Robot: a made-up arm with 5 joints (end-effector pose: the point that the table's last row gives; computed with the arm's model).
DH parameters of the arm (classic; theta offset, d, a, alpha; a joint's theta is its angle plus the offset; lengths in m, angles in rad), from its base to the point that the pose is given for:
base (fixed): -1.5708 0.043 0 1.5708
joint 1: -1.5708 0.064 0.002 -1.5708
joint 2: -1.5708 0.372 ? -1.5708
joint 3: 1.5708 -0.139 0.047 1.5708
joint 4: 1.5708 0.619 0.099 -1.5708
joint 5: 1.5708 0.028 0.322 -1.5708
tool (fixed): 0 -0.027 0 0
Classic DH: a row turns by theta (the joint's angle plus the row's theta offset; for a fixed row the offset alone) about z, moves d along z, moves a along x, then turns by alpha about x.
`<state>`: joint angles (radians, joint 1 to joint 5).
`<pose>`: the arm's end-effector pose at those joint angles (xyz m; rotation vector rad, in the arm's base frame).
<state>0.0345 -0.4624 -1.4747 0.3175 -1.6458</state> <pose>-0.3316 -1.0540 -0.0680 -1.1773 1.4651 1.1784</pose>
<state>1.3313 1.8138 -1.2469 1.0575 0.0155</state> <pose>-0.1057 -0.4186 0.6368 1.7190 1.5872 -1.2224</pose>
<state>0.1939 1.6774 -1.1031 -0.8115 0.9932</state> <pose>-0.2533 -0.8401 -0.1564 0.2972 -1.6582 1.6028</pose>
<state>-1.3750 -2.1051 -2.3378 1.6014 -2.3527</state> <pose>-0.2013 0.4111 -0.8685 -0.1220 0.2350 2.0723</pose>
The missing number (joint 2, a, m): 0.22
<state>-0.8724 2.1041 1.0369 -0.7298 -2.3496</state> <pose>0.2646 0.5772 0.1986 1.1485 -0.6572 1.0043</pose>
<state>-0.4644 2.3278 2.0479 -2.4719 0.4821</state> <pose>-0.1197 -0.0587 -0.0872 -0.6903 0.7219 -0.3073</pose>
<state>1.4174 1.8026 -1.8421 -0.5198 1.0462</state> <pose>-0.3156 -0.2256 0.7917 -0.8533 0.2511 2.7453</pose>
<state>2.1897 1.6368 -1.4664 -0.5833 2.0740</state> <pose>-0.3365 0.4628 1.0974 0.4580 0.4702 2.4413</pose>
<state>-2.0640 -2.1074 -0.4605 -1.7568 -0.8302</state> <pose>0.4849 -0.4111 -0.4053 -0.5857 -1.3855 -0.8568</pose>
